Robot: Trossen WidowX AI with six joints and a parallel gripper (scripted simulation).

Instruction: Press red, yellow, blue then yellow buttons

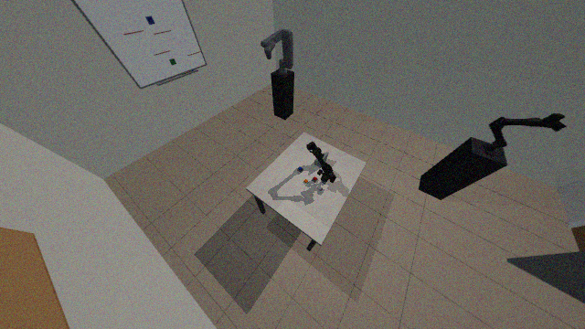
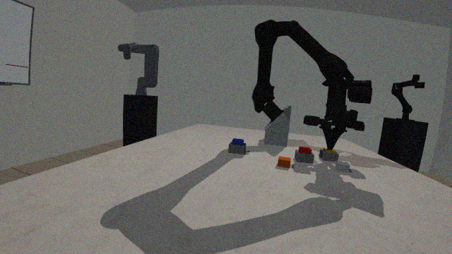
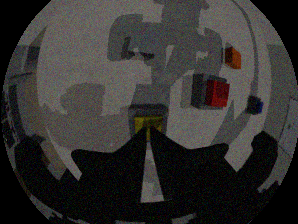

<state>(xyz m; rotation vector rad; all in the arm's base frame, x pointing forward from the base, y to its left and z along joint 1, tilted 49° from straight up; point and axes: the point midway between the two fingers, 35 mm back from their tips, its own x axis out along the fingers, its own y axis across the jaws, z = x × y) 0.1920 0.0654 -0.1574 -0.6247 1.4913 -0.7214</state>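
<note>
My gripper tip is 1 cm above the yellow button. The rest, counted from my gripper tip: orange block 11 cm ahead, 16 cm to the right, 2 cm below; then red button 4 cm ahead, 9 cm to the right; then grey block 11 cm ahead, 2 cm below.
</note>
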